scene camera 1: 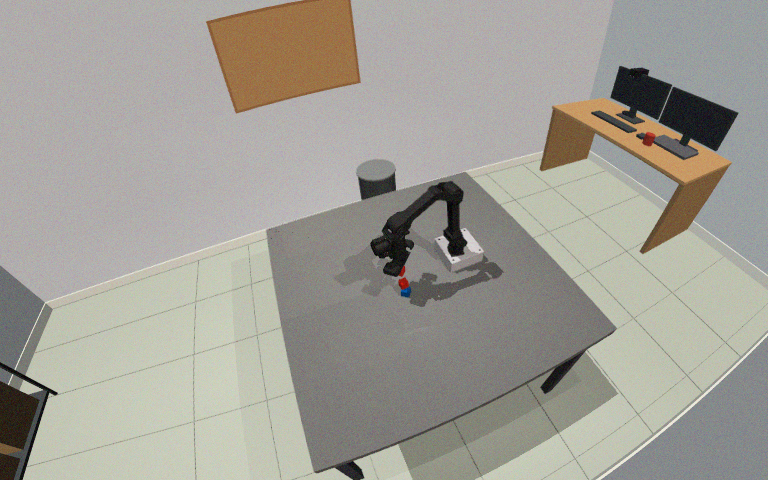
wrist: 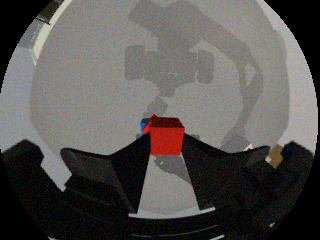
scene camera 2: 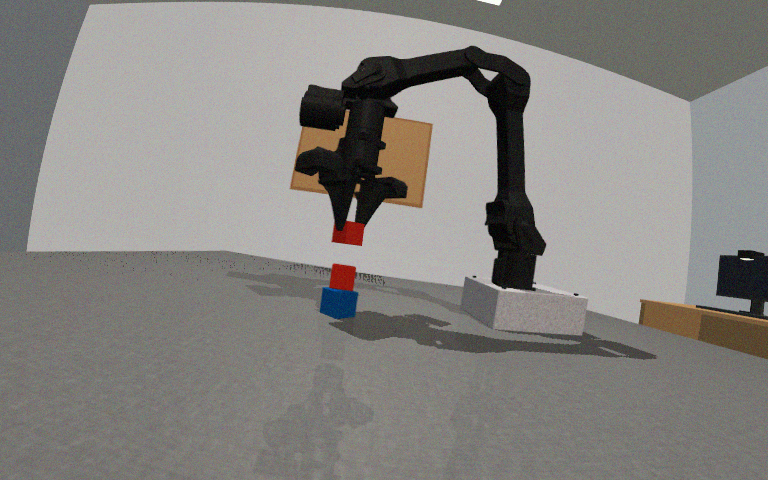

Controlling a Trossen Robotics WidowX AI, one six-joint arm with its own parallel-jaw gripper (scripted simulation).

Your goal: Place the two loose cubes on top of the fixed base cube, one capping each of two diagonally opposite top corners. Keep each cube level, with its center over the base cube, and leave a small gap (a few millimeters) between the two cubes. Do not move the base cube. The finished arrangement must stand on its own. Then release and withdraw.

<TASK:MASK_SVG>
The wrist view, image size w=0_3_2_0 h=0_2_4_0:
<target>my gripper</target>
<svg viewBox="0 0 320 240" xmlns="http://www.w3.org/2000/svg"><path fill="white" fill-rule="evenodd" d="M1 153L5 171L17 199L33 223L52 240L208 240L219 235L224 236L219 240L267 240L283 223L299 199L315 157L311 149L305 149L299 143L293 143L293 140L292 143L288 141L288 144L281 148L280 155L283 155L283 160L275 168L265 160L271 145L261 145L239 153L227 153L184 132L181 155L188 169L199 211L215 207L215 211L177 219L140 219L129 217L128 213L139 212L151 155L151 132L108 156L80 149L77 151L76 148L61 148L61 159L64 160L69 172L72 172L72 176L64 184L64 187L67 187L64 192L57 188L48 172L45 173L45 169L43 171L43 165L40 164L45 156L43 151L40 151L40 145L20 140L15 147L9 147Z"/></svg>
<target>red cube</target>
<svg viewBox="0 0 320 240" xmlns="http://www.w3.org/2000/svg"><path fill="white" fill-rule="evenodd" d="M153 117L151 124L151 155L180 155L181 148L183 148L185 131L183 124L176 117Z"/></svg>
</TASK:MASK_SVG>
